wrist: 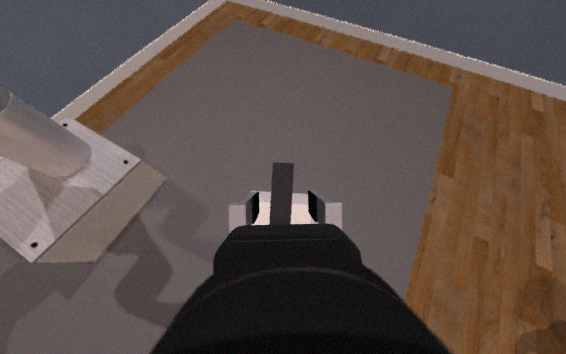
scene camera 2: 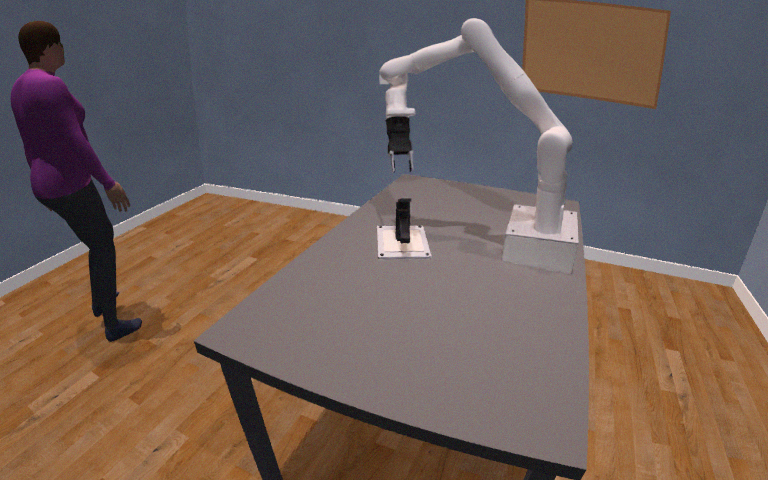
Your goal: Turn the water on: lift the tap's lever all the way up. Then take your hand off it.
gripper: wrist; scene camera 2
same spot on gripper: (scene camera 2: 398,130) = (wrist: 310,247)
